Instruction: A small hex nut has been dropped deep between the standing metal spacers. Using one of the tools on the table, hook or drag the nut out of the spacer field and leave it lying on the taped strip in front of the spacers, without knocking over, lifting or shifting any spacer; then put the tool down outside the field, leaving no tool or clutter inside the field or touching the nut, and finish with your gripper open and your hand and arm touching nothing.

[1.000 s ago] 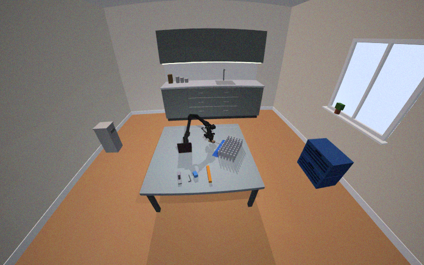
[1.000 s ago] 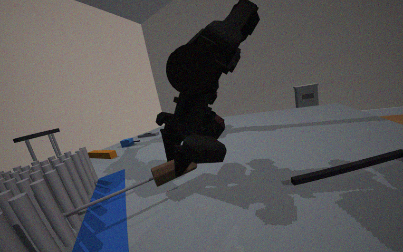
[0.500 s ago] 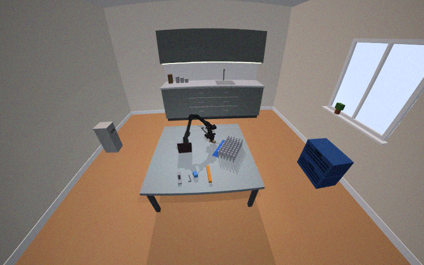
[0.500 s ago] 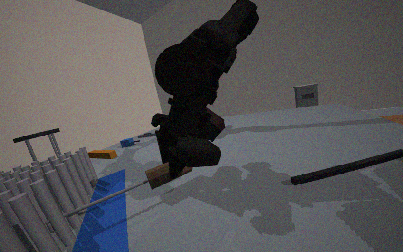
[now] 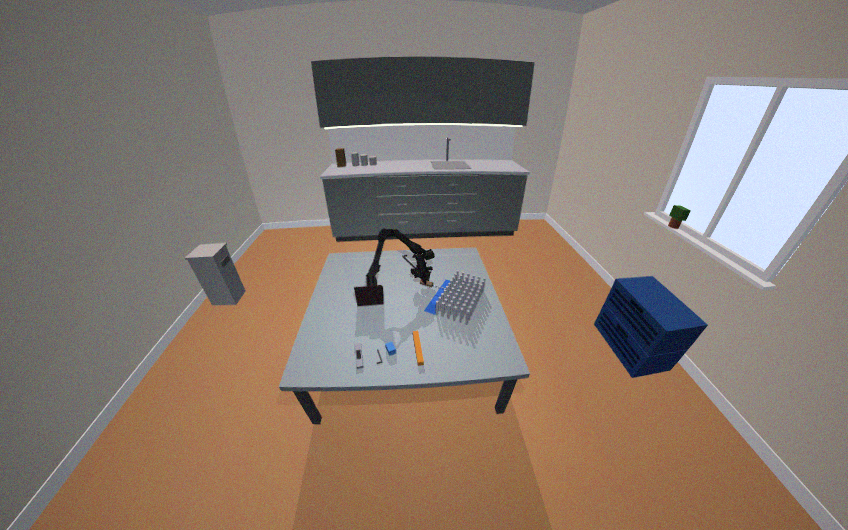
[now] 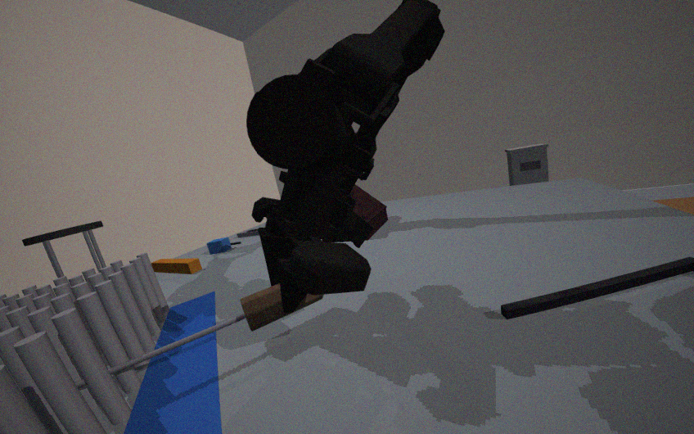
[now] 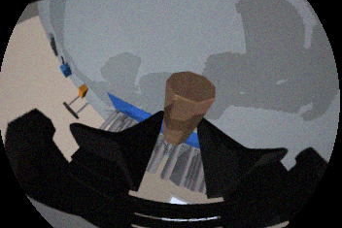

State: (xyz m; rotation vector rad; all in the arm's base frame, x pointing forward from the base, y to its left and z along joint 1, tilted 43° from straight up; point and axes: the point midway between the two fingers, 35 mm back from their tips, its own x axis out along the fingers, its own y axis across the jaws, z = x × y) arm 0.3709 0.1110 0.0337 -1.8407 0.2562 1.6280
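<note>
Right now the blue taped strip is 8 cm ahead of my gripper tip, 10 cm to the right of it and 4 cm below it. Round my gripper tip: hex nut 24 cm ahead, 16 cm to the right, 3 cm below; then hook tool 9 cm ahead, 6 cm to the right; then orange block 13 cm behind, 54 cm to the right, 2 cm below.
</note>
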